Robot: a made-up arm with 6 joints.
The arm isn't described. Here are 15 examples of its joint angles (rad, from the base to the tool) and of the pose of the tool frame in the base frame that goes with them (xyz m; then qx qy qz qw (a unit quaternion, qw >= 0)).
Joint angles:
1: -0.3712 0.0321 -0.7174 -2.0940 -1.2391 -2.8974
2: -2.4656 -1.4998 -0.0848 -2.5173 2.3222 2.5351
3: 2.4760 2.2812 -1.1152 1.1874 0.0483 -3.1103
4: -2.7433 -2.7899 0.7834 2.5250 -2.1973 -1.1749
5: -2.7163 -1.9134 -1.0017 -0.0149 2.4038 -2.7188
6: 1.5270 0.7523 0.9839 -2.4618 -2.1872 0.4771
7: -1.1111 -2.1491 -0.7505 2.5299 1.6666 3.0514
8: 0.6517 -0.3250 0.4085 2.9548 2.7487 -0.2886
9: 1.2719 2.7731 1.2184 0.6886 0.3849 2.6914
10: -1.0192 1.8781 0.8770 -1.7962 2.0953 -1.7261
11: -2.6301 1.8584 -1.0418 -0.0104 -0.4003 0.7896
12: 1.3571 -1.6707 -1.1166 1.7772 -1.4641 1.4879
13: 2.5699 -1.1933 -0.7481 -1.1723 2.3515 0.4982
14: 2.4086 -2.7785 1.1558 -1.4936 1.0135 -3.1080
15: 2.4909 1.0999 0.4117 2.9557 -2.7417 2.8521
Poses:
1: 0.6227 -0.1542 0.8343 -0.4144 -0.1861 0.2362 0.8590
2: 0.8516 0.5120 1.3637 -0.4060 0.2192 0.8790 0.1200
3: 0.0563 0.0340 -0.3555 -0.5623 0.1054 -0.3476 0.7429
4: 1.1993 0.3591 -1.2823 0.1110 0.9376 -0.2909 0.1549
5: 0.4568 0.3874 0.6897 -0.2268 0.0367 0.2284 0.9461
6: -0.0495 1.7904 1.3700 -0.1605 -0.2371 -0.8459 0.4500
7: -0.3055 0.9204 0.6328 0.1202 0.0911 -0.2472 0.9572
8: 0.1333 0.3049 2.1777 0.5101 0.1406 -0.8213 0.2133
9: 0.2870 0.5004 -1.7381 0.5575 0.6047 -0.4511 0.3465
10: 0.8428 -1.2996 -0.9014 -0.0296 -0.9055 -0.3910 0.1624
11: -0.3059 0.0168 -0.2187 0.9002 0.2022 0.1661 0.3482
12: -0.1395 -0.4838 0.8680 -0.9426 0.0734 -0.1444 0.2921
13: 0.2217 -0.0668 1.0798 0.7341 0.0711 0.0284 0.6748
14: 0.9143 -0.8061 -1.3545 0.8291 0.2976 -0.0880 0.4650
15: -1.5677 0.9904 0.3345 0.8309 -0.2158 0.4953 0.1333
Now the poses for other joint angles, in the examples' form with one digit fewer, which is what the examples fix.
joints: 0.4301 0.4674 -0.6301 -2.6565 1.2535 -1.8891
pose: 0.774 0.515 0.574 -0.561 0.632 0.533 0.050
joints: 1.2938 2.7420 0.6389 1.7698 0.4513 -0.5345
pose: 0.006 0.140 -1.676 -0.470 0.453 0.757 0.021
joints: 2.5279 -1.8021 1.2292 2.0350 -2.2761 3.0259
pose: 1.720 -1.301 0.031 -0.503 -0.307 0.677 0.442
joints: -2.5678 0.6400 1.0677 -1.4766 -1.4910 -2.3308
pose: -1.407 -0.891 1.586 -0.836 0.523 -0.063 0.151
